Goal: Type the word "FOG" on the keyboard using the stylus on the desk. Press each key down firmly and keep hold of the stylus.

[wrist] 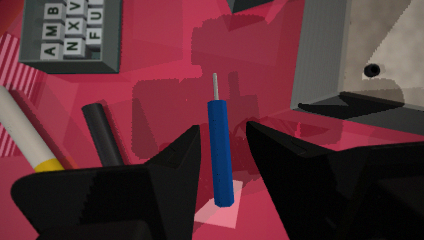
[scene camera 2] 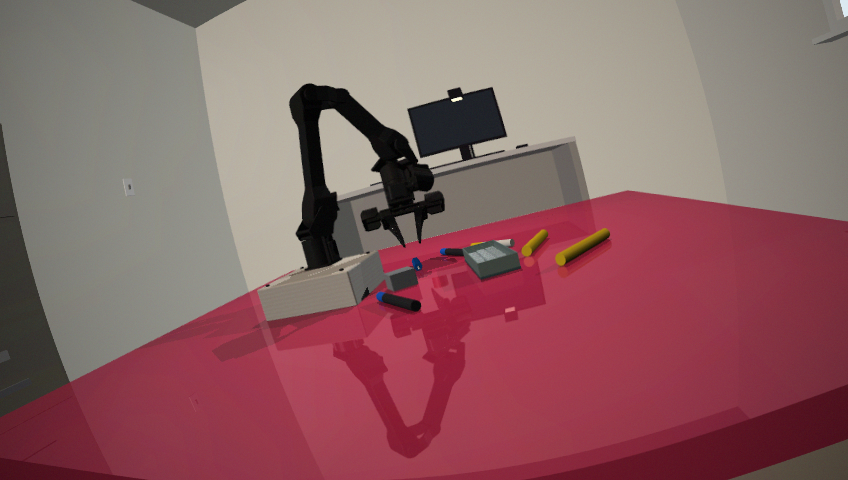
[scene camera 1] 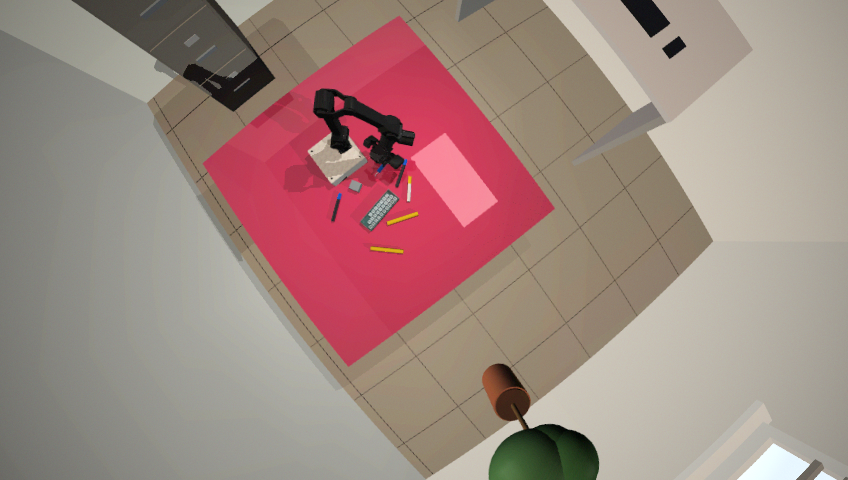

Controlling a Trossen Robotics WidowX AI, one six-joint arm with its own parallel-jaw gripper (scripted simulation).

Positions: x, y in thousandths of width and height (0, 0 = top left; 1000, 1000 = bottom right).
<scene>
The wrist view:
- my gripper: 527, 540
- stylus: 513, 456
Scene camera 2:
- my gripper: 486, 509
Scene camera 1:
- my gripper: 449, 343
</scene>
